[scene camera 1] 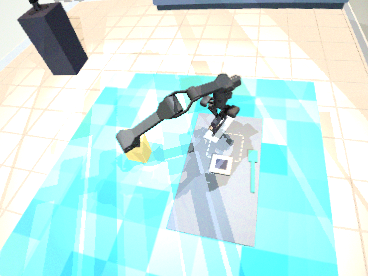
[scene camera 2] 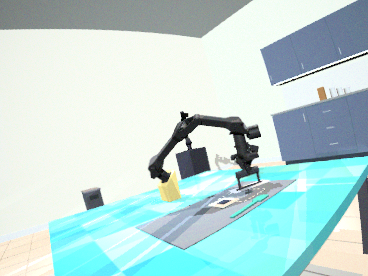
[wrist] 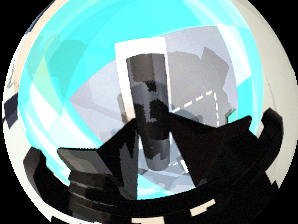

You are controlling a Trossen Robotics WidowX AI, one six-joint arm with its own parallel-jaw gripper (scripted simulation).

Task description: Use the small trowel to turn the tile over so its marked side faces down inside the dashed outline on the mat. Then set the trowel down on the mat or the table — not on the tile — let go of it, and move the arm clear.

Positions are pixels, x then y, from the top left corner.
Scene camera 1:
grey mat: 218, 206
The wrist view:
my gripper: 152, 119
grey mat: 198, 60
